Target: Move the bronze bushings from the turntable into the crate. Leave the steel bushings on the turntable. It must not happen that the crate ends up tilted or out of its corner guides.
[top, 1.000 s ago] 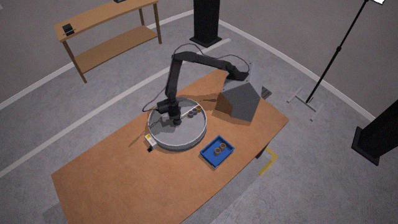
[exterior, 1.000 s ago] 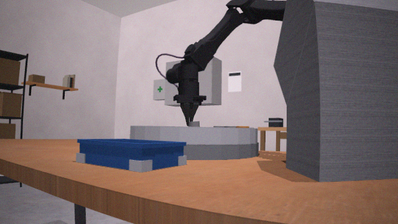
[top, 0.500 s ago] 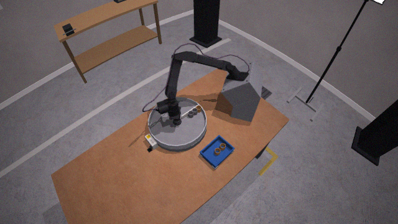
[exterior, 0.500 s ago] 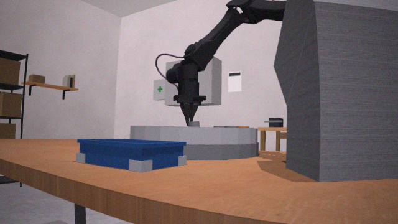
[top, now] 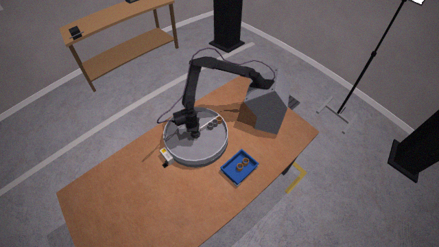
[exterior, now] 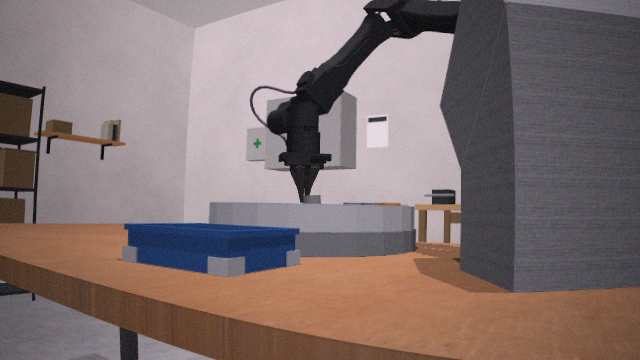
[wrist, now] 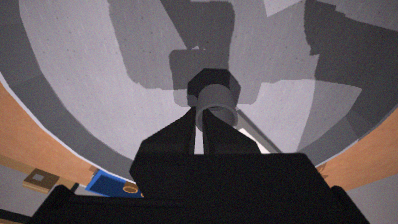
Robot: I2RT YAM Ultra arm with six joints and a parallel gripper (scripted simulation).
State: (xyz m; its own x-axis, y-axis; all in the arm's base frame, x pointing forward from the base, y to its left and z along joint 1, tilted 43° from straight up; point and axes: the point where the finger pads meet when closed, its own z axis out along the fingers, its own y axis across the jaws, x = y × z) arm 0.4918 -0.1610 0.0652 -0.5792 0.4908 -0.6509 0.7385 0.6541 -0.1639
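Right now the grey turntable is 10 mm behind my hand, 10 mm to the right of it and 50 mm below it. The rest, counted from my hand: blue crate: 40 mm behind, 350 mm to the left, 70 mm below.
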